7 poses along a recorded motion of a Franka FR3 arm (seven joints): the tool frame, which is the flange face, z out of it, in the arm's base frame.
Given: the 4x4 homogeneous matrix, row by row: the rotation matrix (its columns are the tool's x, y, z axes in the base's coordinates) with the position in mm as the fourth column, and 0 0 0 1 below. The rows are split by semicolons.
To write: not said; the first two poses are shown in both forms.
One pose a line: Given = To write
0.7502, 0.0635, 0.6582, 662.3; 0.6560, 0.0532, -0.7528, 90.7; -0.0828, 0.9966, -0.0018, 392.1; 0, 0, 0, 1 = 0.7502, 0.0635, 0.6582, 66.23; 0.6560, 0.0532, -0.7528, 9.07; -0.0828, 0.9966, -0.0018, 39.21; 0, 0, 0, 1
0.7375, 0.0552, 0.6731, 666.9; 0.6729, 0.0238, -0.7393, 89.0; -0.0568, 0.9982, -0.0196, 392.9; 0, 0, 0, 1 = 0.7375, 0.0552, 0.6731, 66.69; 0.6729, 0.0238, -0.7393, 8.90; -0.0568, 0.9982, -0.0196, 39.29; 0, 0, 0, 1
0.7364, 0.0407, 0.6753, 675.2; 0.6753, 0.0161, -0.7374, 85.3; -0.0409, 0.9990, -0.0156, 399.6; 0, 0, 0, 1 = 0.7364, 0.0407, 0.6753, 67.52; 0.6753, 0.0161, -0.7374, 8.53; -0.0409, 0.9990, -0.0156, 39.96; 0, 0, 0, 1
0.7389, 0.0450, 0.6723, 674.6; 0.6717, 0.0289, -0.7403, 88.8; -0.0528, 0.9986, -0.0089, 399.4; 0, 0, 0, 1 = 0.7389, 0.0450, 0.6723, 67.46; 0.6717, 0.0289, -0.7403, 8.88; -0.0528, 0.9986, -0.0089, 39.94; 0, 0, 0, 1
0.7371, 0.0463, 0.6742, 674.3; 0.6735, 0.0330, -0.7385, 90.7; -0.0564, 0.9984, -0.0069, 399.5; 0, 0, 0, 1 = 0.7371, 0.0463, 0.6742, 67.43; 0.6735, 0.0330, -0.7385, 9.07; -0.0564, 0.9984, -0.0069, 39.95; 0, 0, 0, 1
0.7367, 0.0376, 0.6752, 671.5; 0.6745, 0.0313, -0.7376, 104.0; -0.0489, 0.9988, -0.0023, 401.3; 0, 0, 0, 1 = 0.7367, 0.0376, 0.6752, 67.15; 0.6745, 0.0313, -0.7376, 10.40; -0.0489, 0.9988, -0.0023, 40.13; 0, 0, 0, 1
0.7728, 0.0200, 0.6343, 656.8; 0.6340, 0.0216, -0.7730, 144.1; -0.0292, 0.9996, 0.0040, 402.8; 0, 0, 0, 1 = 0.7728, 0.0200, 0.6343, 65.68; 0.6340, 0.0216, -0.7730, 14.41; -0.0292, 0.9996, 0.0040, 40.28; 0, 0, 0, 1
